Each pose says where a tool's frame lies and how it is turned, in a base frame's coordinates. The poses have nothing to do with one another.
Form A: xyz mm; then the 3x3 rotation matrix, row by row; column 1 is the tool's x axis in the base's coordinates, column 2 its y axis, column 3 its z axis. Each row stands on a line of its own.
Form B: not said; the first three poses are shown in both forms.
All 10 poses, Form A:
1:
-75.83 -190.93 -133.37
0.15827 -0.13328 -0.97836
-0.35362 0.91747 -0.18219
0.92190 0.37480 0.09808
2:
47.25 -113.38 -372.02
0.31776 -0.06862 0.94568
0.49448 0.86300 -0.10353
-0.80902 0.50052 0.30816
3:
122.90 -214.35 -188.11
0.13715 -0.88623 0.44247
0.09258 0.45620 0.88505
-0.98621 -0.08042 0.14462
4:
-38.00 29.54 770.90
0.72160 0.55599 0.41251
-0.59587 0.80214 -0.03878
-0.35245 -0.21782 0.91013
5:
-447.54 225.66 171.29
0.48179 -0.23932 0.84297
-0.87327 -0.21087 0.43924
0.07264 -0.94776 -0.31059
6:
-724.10 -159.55 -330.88
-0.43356 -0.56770 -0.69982
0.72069 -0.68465 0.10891
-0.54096 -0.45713 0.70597
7:
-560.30 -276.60 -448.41
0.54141 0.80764 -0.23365
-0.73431 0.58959 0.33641
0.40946 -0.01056 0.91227
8:
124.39 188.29 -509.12
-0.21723 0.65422 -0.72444
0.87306 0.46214 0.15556
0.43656 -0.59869 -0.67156
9:
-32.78 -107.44 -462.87
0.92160 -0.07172 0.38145
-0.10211 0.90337 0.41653
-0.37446 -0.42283 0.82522
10:
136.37 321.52 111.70
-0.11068 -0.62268 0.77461
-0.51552 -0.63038 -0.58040
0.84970 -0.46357 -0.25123
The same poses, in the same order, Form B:
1: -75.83 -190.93 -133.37 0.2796 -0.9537 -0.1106 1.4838
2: 47.25 -113.38 -372.02 0.3115 0.9048 0.2904 1.3238
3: 122.90 -214.35 -188.11 -0.4869 0.7206 0.4937 1.7022
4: -38.00 29.54 770.90 -0.1284 0.5486 -0.8261 0.7714
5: -447.54 225.66 171.29 -0.8118 0.4509 -0.3710 2.1175
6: -724.10 -159.55 -330.88 -0.3997 -0.1122 0.9098 2.3548
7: -560.30 -276.60 -448.41 -0.2033 -0.3769 -0.9037 1.0220
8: 124.39 188.29 -509.12 -0.5381 -0.8283 0.1561 2.3650
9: -32.78 -107.44 -462.87 -0.7428 0.6690 -0.0269 0.6004
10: 136.37 321.52 111.70 0.6660 -0.4281 0.6109 3.0538
